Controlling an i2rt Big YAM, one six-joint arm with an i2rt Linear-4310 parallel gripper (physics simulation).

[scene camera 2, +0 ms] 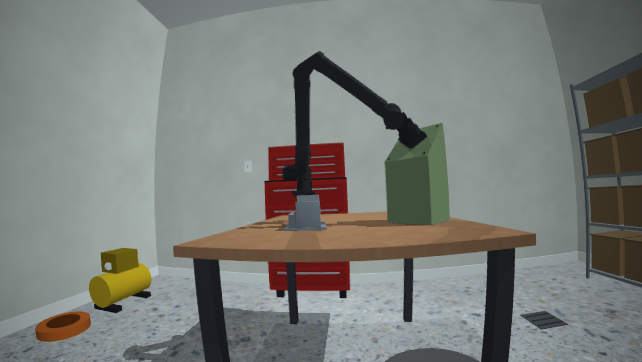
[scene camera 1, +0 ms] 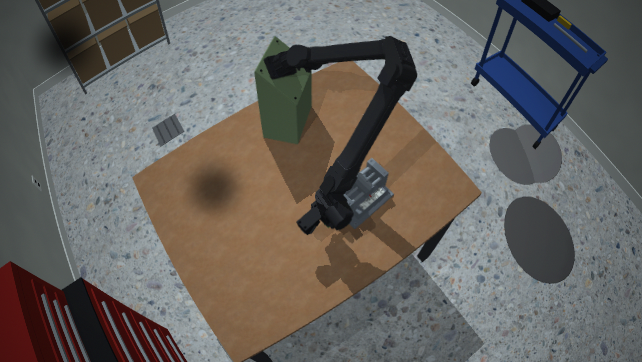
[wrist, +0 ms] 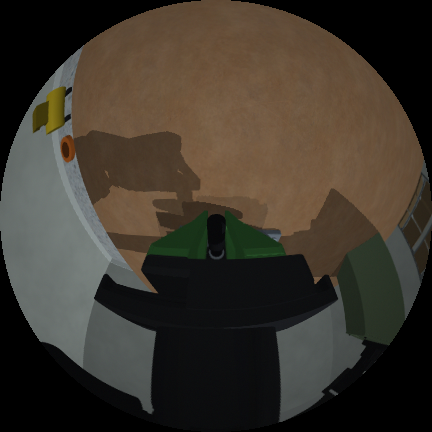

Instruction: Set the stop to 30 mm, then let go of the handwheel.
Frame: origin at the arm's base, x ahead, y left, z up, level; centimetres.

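Where they show: gripper, fingertip midpoint: (wrist: 215,215); arm's base at its link origin: (scene camera 2: 413,138) (scene camera 1: 279,66).
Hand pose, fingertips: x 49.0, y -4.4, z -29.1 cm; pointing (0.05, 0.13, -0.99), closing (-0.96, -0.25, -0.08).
Things, the pixels of their top centre, and the offset from my fingertips. "spot": a spot on its surface instead.
- grey stop device at a spot on its surface: (scene camera 1: 378,172) spot: dx -7.5, dy +22.0, dz +5.5 cm
- white scale at a spot on its surface: (scene camera 1: 373,198) spot: dx -1.1, dy +16.7, dz +1.7 cm
- grey device at a spot on its surface: (wrist: 272,234) spot: dx -9.1, dy +3.6, dz -3.1 cm
- handwheel's handle at its top centre: (wrist: 215,245) dx -0.5, dy +1.4, dz +2.3 cm
The grey stop device (scene camera 1: 378,172) (scene camera 2: 308,215) stands on the table, with rails and a white scale (scene camera 1: 373,198) in scene camera 1. The scale is too small to read, and the arm partly covers the device. A bit of grey device (wrist: 272,234) shows behind the right finger in the wrist view. My gripper (wrist: 215,215) has green fingers shut on a black upright peg, the handwheel's handle (wrist: 216,234). The fingers are hidden by the arm in scene camera 1 and hidden in scene camera 2. The rest of the handwheel is hidden.
The arm is mounted on a green pedestal (scene camera 1: 281,112) (scene camera 2: 407,192) (wrist: 382,287) at the table's edge. The wooden table (scene camera 1: 225,260) (scene camera 2: 400,250) (wrist: 225,75) bears the device. A red tool chest (scene camera 2: 330,200), blue cart (scene camera 1: 520,87) and yellow compressor (scene camera 2: 120,285) stand beyond it.
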